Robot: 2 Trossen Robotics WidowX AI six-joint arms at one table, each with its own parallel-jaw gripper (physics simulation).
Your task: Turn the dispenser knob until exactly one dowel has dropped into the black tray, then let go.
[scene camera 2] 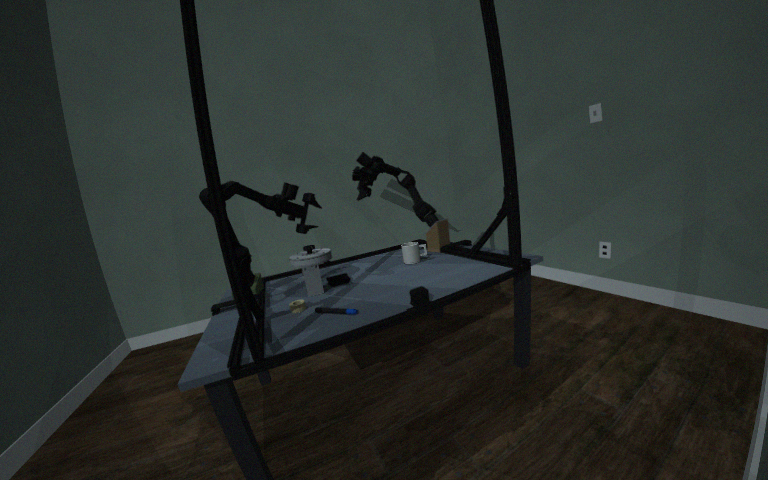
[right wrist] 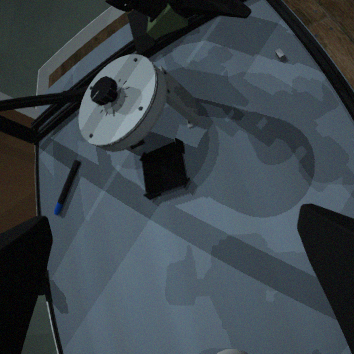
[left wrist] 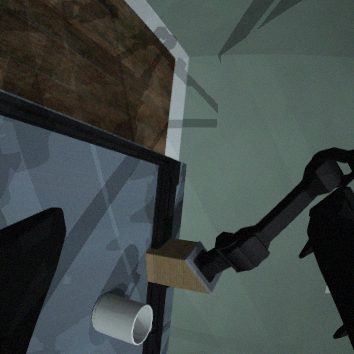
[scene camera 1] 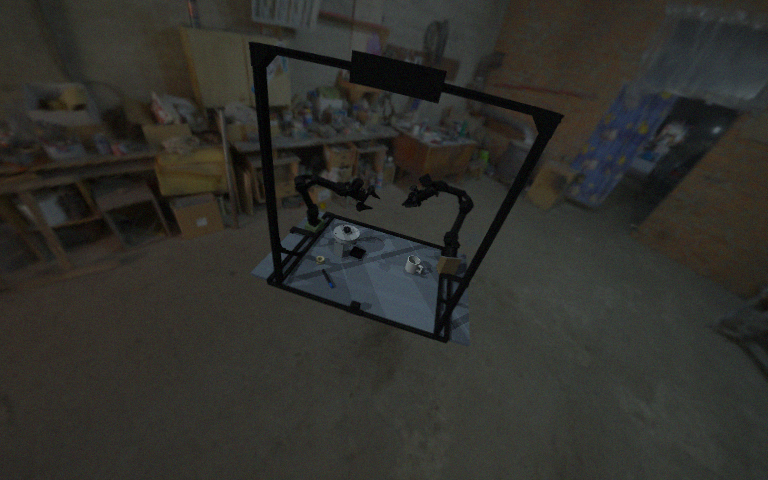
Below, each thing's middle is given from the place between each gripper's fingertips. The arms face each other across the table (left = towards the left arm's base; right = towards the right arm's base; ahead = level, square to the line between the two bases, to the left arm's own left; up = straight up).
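Labels:
With the white mug (left wrist: 116,316) to measure by, my right gripper is 0.3 m above the mug, 0.15 m past it and 0.17 m to the left of it.
As for my left hand, it is 0.22 m above the white mug, and it is also 0.23 m past the mug and 0.36 m to the left of it.

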